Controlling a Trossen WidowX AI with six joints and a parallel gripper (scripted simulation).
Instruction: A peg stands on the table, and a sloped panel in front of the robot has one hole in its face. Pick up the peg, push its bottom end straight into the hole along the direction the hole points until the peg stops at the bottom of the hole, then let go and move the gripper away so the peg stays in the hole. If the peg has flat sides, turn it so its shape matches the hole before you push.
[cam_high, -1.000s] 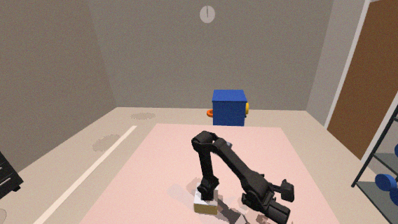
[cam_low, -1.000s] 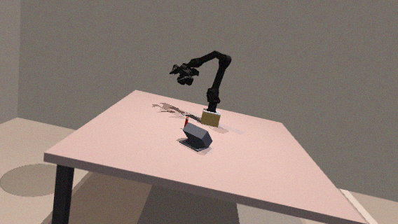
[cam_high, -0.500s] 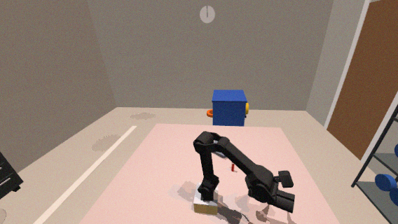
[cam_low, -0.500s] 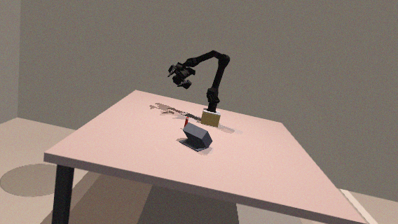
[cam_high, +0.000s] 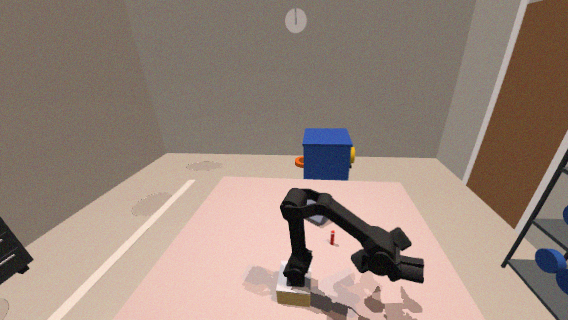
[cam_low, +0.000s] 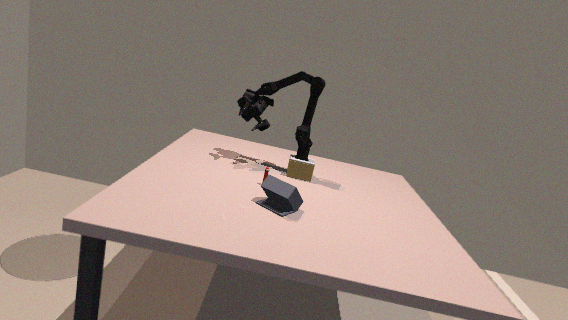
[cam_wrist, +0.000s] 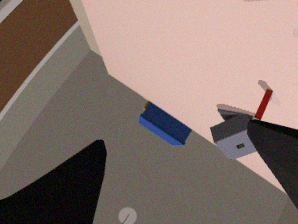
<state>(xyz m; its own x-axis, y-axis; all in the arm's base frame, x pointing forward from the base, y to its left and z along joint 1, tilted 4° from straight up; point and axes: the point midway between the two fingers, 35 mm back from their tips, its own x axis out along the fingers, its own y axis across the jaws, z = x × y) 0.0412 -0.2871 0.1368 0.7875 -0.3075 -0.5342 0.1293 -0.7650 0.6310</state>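
The red peg is 19 cm ahead of my gripper tip, 14 cm to the left of it and 15 cm below it. The rest, counted from my gripper tip: grey sloped panel: 38 cm ahead, 20 cm to the left, 16 cm below.
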